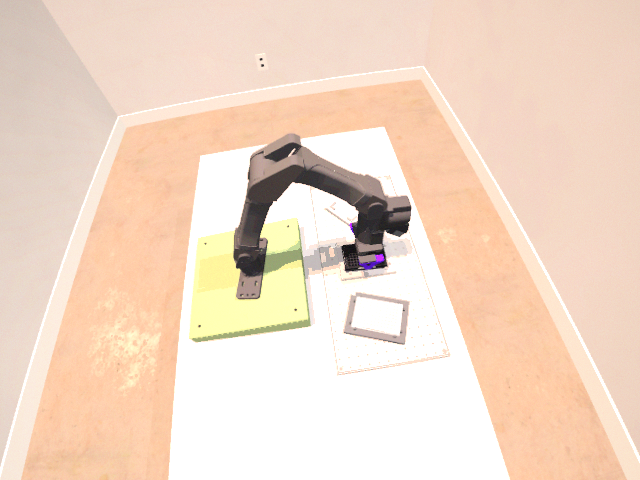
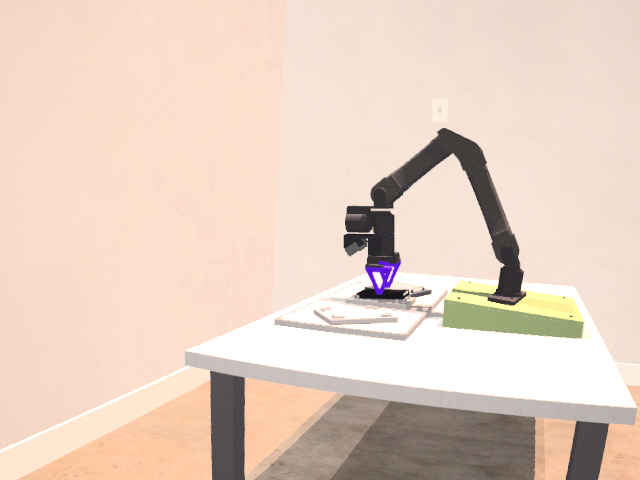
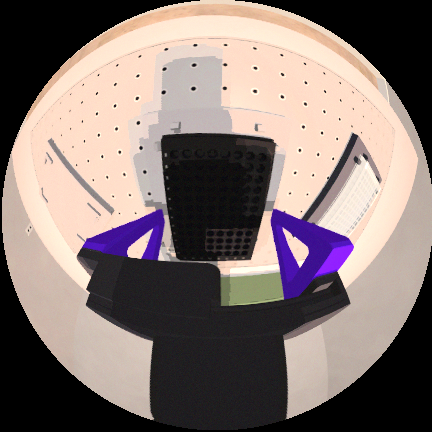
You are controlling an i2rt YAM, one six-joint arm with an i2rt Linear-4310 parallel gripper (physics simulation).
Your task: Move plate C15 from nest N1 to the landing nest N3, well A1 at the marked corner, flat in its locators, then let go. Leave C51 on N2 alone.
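A black well plate (image 1: 351, 257) (image 2: 397, 294) (image 3: 215, 180) sits in the middle pale nest (image 1: 356, 276) (image 3: 207, 122). My gripper (image 1: 364, 245) (image 2: 383, 289) (image 3: 217, 214) is open, pointing down, with one purple finger on each long side of this plate; whether they touch it I cannot tell. A white well plate (image 1: 377, 316) (image 3: 350, 200) sits in the grey nest (image 1: 374, 337) (image 3: 348, 165). The third nest (image 1: 338, 212) (image 2: 361, 318) is pale, with small raised locators and no plate on it. The C15 and C51 labels and the marked corner cannot be read.
The nests stand on a pale perforated board (image 1: 387, 356) (image 3: 240, 76) on the white table (image 1: 310, 413) (image 2: 361, 361). The arm is mounted on a green block (image 1: 273, 310) (image 2: 516, 323) (image 3: 252, 290) beside the board.
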